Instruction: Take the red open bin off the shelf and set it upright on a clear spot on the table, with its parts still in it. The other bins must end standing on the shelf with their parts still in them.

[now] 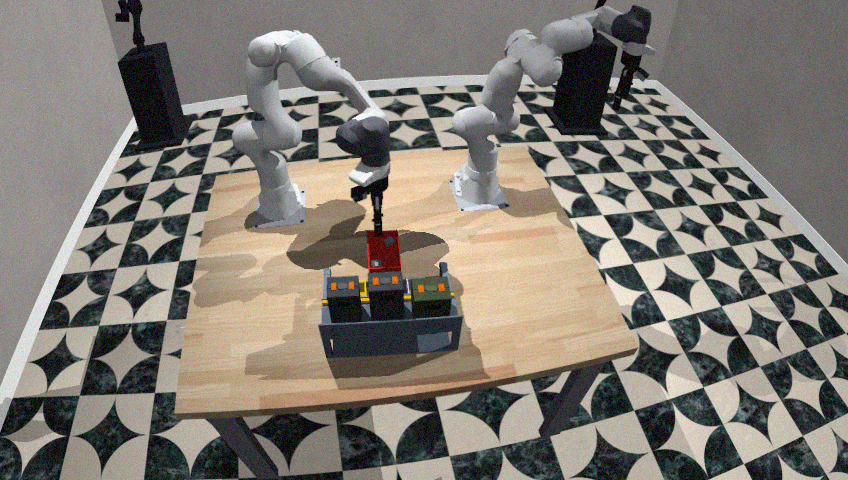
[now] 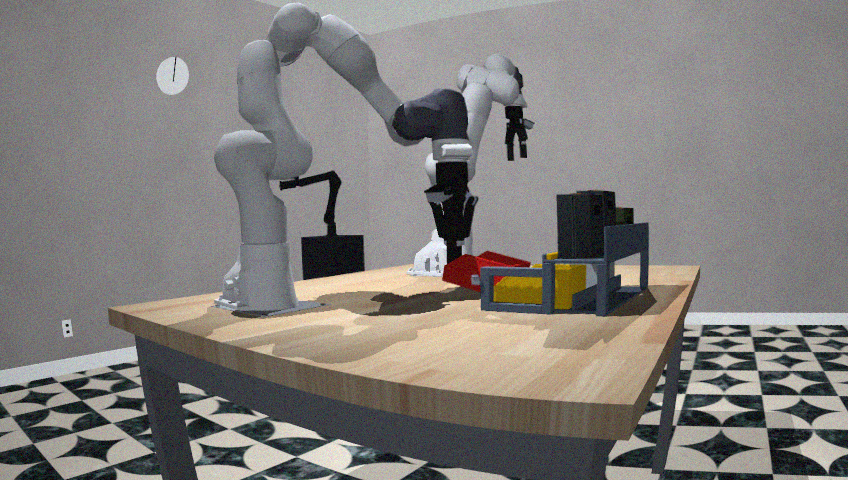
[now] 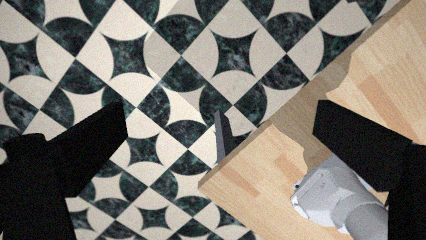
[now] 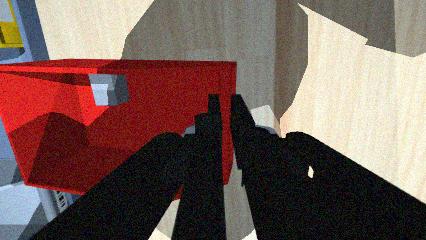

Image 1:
my left gripper: 619,103
red bin: 390,256
blue-grey shelf: 422,335
